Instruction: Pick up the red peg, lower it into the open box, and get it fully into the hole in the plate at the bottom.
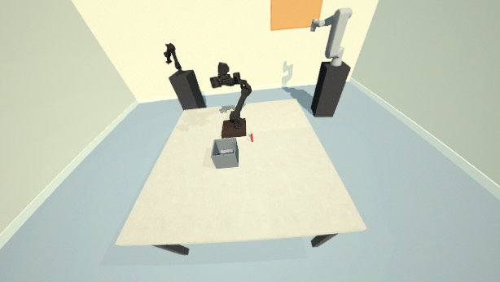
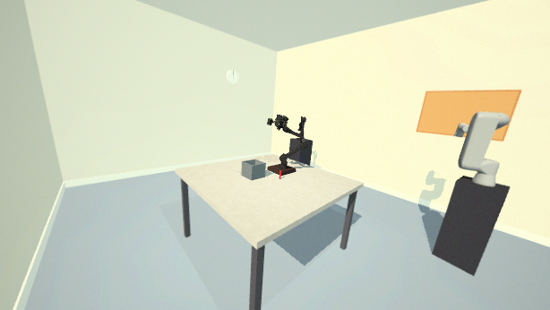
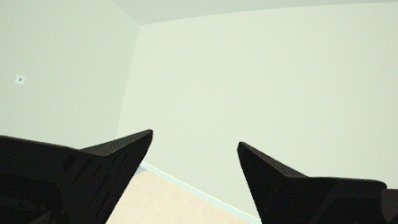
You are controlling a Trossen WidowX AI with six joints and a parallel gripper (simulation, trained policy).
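My gripper tip is 49 cm above the red peg, 7 cm to the right of it and 5 cm past it.
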